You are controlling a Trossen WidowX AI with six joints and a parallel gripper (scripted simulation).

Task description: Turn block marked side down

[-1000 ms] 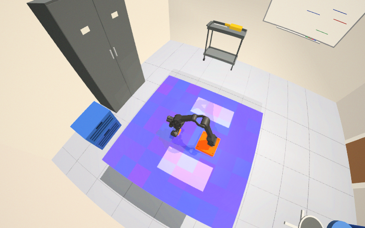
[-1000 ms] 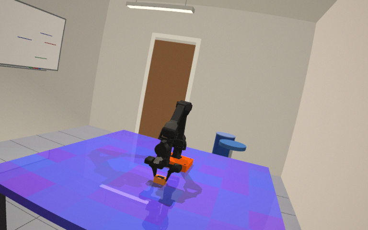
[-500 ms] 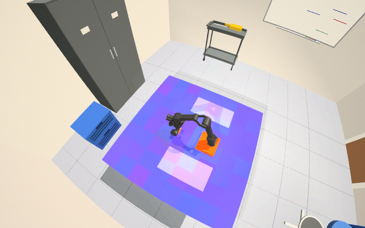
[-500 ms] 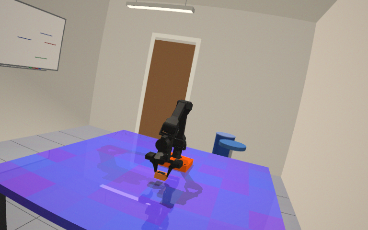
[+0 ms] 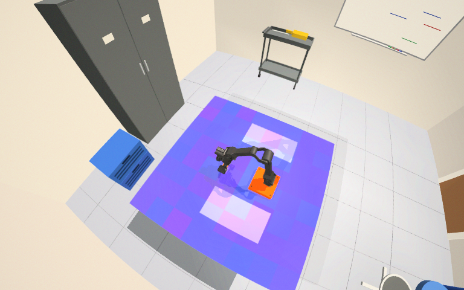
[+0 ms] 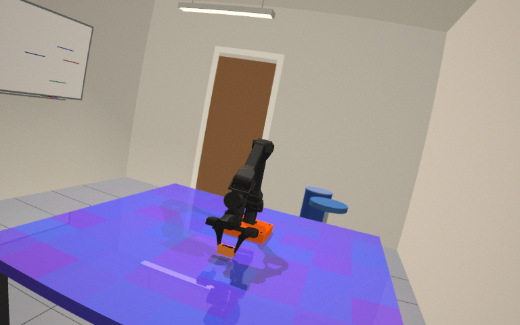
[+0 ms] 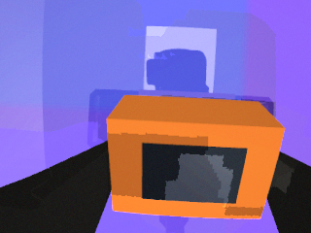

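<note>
My gripper tip is 10 mm below the block.
</note>
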